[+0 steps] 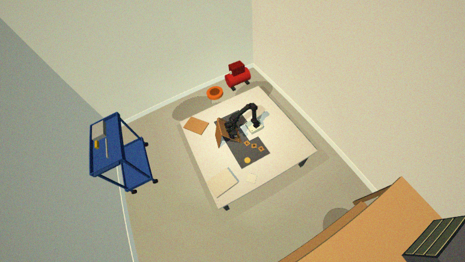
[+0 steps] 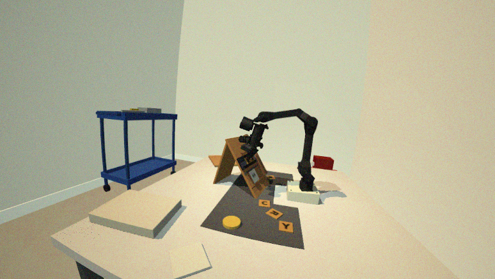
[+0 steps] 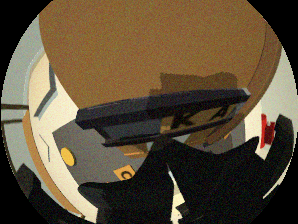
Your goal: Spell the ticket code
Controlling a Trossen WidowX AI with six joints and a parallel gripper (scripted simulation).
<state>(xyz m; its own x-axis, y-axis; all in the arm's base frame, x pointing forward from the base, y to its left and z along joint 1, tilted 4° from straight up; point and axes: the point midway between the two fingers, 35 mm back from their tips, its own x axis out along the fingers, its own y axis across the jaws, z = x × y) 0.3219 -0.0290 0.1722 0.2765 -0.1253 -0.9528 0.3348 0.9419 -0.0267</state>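
The white ticket is 40 mm behind my gripper tip, 10 mm to the right of it and 90 mm below it. The rest, counted from my gripper tip: pale pad: 120 mm ahead, 520 mm to the left, 180 mm below; then yellow disc: 30 mm ahead, 320 mm to the left, 170 mm below; then dark mat: 140 mm behind, 10 mm to the left, 180 mm below.
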